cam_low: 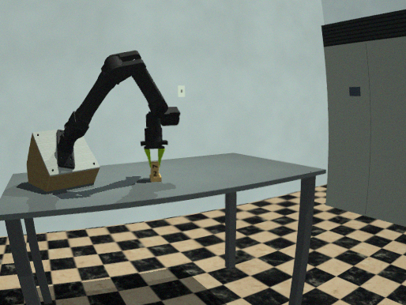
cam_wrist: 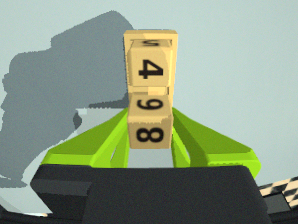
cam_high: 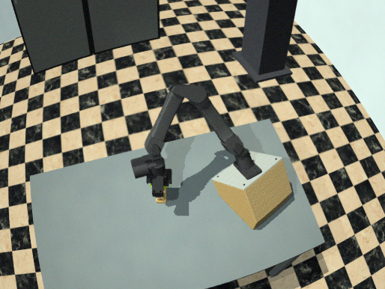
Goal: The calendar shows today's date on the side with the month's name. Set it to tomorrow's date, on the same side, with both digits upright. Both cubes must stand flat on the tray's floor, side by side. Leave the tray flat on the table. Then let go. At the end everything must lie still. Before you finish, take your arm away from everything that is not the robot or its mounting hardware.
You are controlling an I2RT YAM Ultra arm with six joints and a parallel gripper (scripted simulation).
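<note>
Now: the tan tray 5 cm below my hand, 1 cm to the left of it and 1 cm ahead of it.
</note>
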